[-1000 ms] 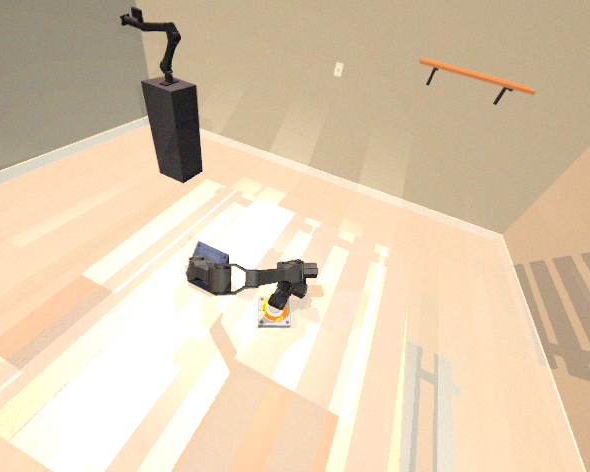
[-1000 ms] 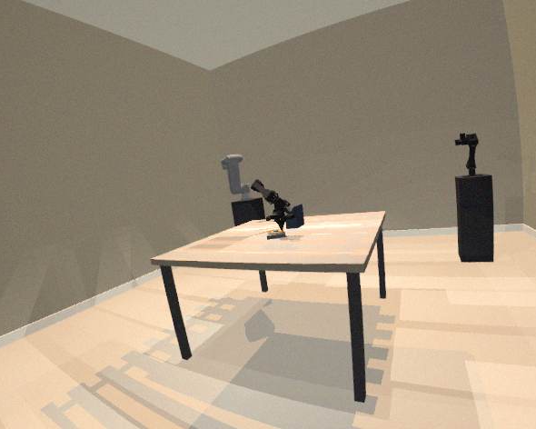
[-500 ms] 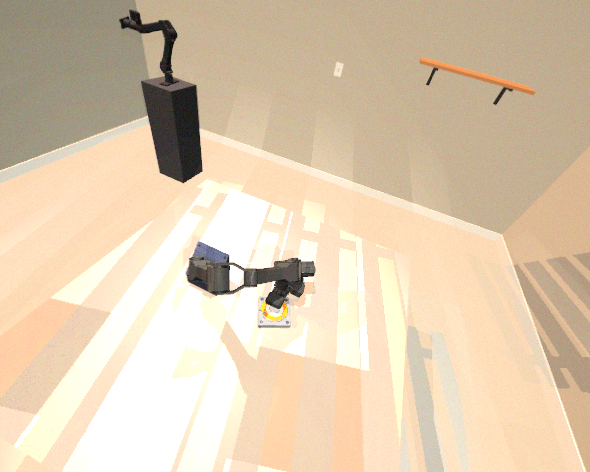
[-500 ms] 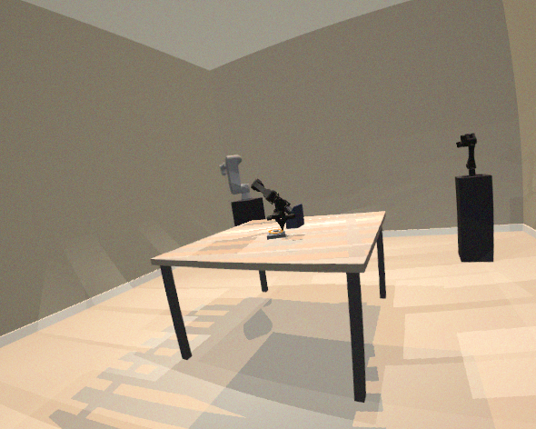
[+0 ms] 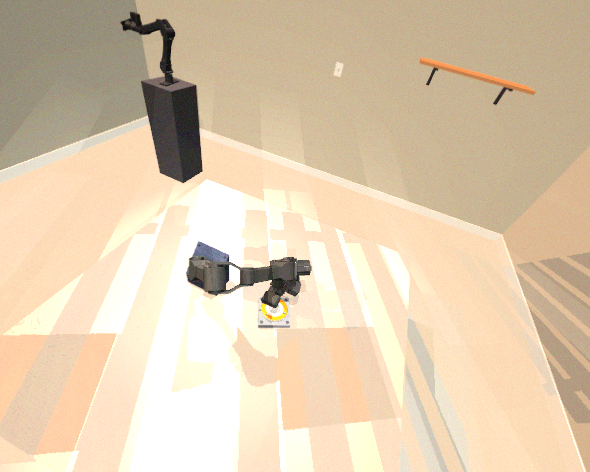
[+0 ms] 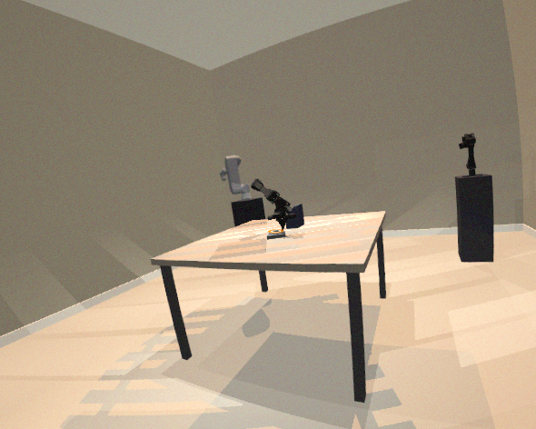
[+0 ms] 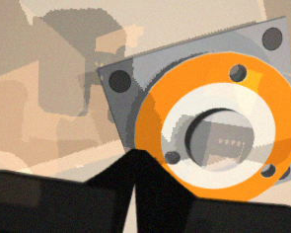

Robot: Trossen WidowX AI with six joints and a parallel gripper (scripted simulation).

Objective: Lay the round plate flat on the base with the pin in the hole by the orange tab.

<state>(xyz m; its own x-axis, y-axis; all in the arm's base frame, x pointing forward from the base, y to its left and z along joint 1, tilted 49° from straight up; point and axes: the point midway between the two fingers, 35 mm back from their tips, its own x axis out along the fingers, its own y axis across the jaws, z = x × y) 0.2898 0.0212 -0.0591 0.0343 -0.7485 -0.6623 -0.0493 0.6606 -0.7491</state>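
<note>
The round plate is 3 cm to the right of my gripper tip and 1 cm below it.
</note>
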